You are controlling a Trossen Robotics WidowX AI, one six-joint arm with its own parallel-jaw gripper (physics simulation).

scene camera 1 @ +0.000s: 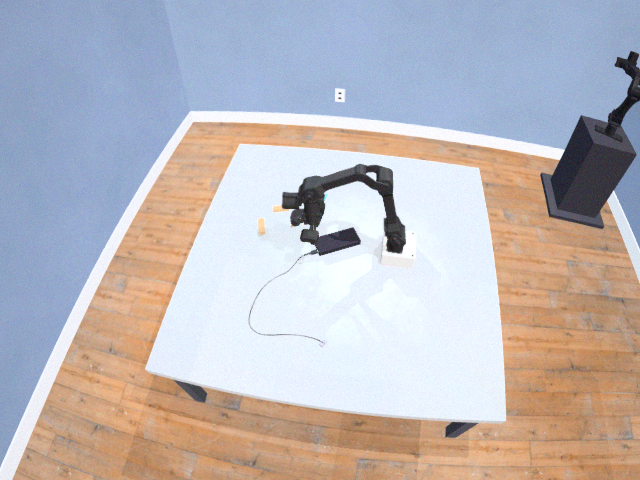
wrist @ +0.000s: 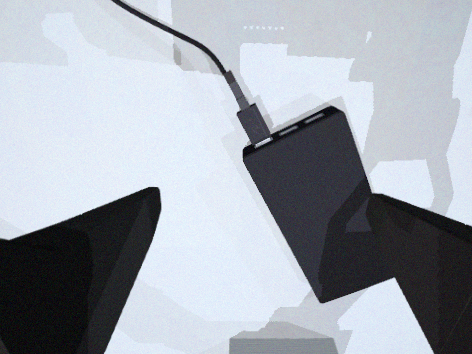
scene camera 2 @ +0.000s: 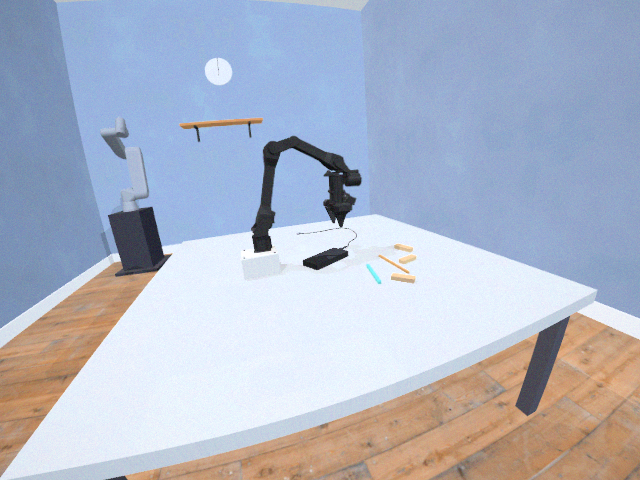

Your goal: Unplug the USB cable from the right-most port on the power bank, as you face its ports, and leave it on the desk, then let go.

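Seen in the pictures: gripper, between the fingertips: (wrist: 265,201) (scene camera 2: 337,225); arm's base, origin of its link: (scene camera 1: 395,246) (scene camera 2: 262,249).
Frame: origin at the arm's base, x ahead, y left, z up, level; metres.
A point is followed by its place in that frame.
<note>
The black power bank (scene camera 1: 338,241) {x 0.231, y -0.011, z -0.051 m} (scene camera 2: 325,258) {x 0.229, y -0.053, z -0.050 m} (wrist: 300,200) {x 0.262, y 0.012, z -0.050 m} lies flat on the white desk (scene camera 1: 206,330) {x 0.617, y 0.499, z -0.072 m} (scene camera 2: 289,356) {x 0.046, y -0.512, z -0.072 m}. Its ports show at the upper edge in the wrist view. The USB plug (wrist: 254,125) {x 0.317, y 0.056, z -0.057 m} sits in the port at the left end there, the right-most when facing the ports; two other ports look empty. The thin black cable (scene camera 1: 249,315) {x 0.477, y 0.394, z -0.069 m} (scene camera 2: 355,237) {x 0.447, y 0.222, z -0.069 m} (wrist: 170,30) {x 0.376, y 0.121, z -0.065 m} curves away across the desk. My gripper (scene camera 1: 310,238) {x 0.312, y 0.056, z 0.045 m} (scene camera 2: 337,223) {x 0.312, y 0.056, z 0.045 m} (wrist: 265,201) {x 0.312, y 0.056, z 0.045 m} is open and empty, pointing down above the desk. In the wrist view the right finger overlaps the power bank's right side, and the plug shows above the fingertip line.
Beyond the power bank lie tan blocks (scene camera 1: 261,226) (scene camera 2: 402,277), an orange stick (scene camera 2: 393,264) {x 0.454, y -0.165, z -0.068 m} and a cyan stick (scene camera 1: 325,196) {x 0.348, y -0.266, z -0.066 m} (scene camera 2: 373,273) {x 0.353, y -0.217, z -0.064 m}. My arm's white base block (scene camera 1: 398,258) {x -0.020, y 0.045, z -0.015 m} (scene camera 2: 261,263) {x -0.007, y -0.086, z -0.023 m} stands at the power bank's other end.
</note>
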